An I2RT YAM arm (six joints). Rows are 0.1 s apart.
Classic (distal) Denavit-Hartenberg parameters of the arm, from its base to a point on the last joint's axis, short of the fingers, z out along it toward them. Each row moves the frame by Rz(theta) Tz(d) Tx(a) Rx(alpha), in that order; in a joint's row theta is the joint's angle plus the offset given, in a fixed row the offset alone. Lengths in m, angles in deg.
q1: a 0.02; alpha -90; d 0.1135; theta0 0
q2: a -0.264; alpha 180; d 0; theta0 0
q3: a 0.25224; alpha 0; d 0; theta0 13.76
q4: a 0.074; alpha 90; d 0; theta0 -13.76
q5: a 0; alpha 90; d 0; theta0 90
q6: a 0; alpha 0; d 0.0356; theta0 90
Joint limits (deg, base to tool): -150..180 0..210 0..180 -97..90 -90..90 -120..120
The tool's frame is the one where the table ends.
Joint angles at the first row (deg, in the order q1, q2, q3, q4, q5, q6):
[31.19 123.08 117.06 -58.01 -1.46 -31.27]
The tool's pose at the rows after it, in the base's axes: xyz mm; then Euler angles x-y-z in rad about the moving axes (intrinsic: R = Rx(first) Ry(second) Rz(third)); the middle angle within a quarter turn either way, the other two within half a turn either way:
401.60, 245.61, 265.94, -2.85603, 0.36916, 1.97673
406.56, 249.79, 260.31, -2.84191, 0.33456, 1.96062
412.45, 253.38, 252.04, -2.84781, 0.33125, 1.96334
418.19, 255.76, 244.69, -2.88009, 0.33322, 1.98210
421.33, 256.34, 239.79, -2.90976, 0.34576, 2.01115
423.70, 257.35, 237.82, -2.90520, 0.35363, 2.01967
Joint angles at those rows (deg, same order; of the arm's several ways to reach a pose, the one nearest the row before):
[31.29 125.19 119.37 -57.74 -2.13 -31.88]
[31.28 127.55 122.12 -59.34 -3.89 -32.60]
[31.29 129.53 123.58 -59.15 -3.73 -32.56]
[31.29 131.73 125.78 -60.05 -2.23 -32.14]
[31.28 132.69 126.36 -59.97 -0.50 -31.05]
[31.24 133.15 126.60 -59.25 -0.47 -30.51]

